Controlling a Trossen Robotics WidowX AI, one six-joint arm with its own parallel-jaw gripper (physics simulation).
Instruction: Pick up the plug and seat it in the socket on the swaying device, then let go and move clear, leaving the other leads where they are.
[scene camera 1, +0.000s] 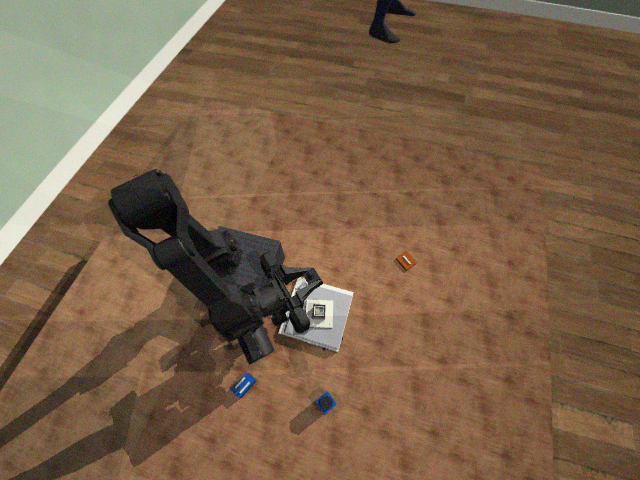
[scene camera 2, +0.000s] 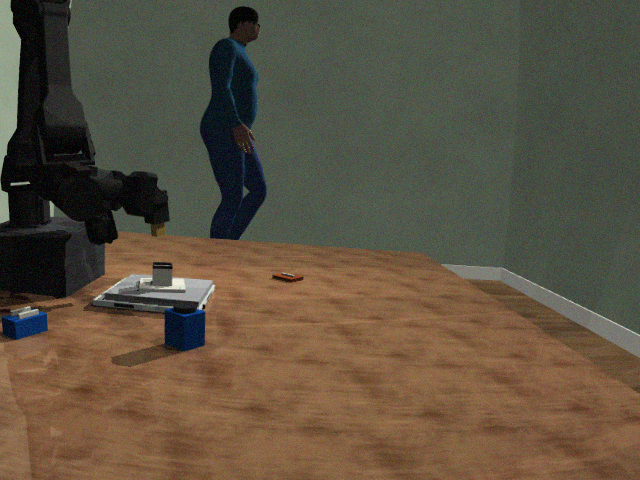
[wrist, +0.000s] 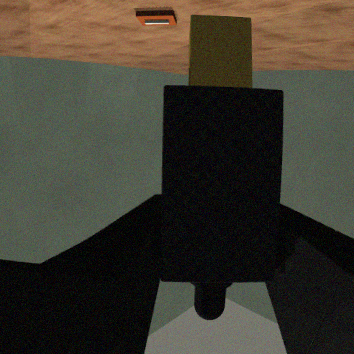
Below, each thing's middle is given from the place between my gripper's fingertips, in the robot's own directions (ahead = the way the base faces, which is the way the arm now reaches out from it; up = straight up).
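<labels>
My gripper is 10 mm above the plug (wrist: 221, 139), 10 mm past it and 10 mm to the left of it. As for the device (scene camera 2: 160, 291), I see that it is 120 mm below my hand, while also being 50 mm to the right of it and 10 mm ahead of it.
</labels>
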